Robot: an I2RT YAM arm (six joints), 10 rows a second.
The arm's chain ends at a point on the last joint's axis. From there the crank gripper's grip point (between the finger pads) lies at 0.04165 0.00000 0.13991 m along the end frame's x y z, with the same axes.
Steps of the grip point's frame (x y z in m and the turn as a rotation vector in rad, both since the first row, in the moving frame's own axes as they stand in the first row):
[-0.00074, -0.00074, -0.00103, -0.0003, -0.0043, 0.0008]
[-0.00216, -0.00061, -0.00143, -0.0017, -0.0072, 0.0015]
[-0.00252, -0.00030, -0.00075, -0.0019, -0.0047, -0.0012]
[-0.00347, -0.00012, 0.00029, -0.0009, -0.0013, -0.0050]
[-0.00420, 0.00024, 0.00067, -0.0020, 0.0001, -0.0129]
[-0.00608, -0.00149, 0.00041, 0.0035, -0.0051, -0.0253]
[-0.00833, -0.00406, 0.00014, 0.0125, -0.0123, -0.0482]
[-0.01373, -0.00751, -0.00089, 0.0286, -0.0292, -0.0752]
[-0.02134, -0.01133, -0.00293, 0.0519, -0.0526, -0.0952]
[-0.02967, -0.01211, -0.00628, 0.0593, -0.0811, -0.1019]
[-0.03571, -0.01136, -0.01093, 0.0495, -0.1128, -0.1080]
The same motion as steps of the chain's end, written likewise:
[-0.00014, -0.00082, -0.00121, -0.0003, -0.0043, 0.0008]
[-0.00115, -0.00091, -0.00173, -0.0017, -0.0072, 0.0015]
[-0.00186, -0.00052, -0.00094, -0.0019, -0.0047, -0.0012]
[-0.00329, -0.00004, 0.00024, -0.0009, -0.0013, -0.0050]
[-0.00421, 0.00050, 0.00067, -0.0020, 0.0001, -0.0129]
[-0.00535, 0.00004, 0.00020, 0.0035, -0.0051, -0.0253]
[-0.00652, -0.00034, -0.00034, 0.0125, -0.0123, -0.0482]
[-0.00936, -0.00052, -0.00194, 0.0286, -0.0292, -0.0752]
[-0.01341, -0.00042, -0.00463, 0.0519, -0.0526, -0.0952]
[-0.01759, -0.00009, -0.00882, 0.0593, -0.0811, -0.1019]
[-0.01912, -0.00072, -0.01444, 0.0495, -0.1128, -0.1080]

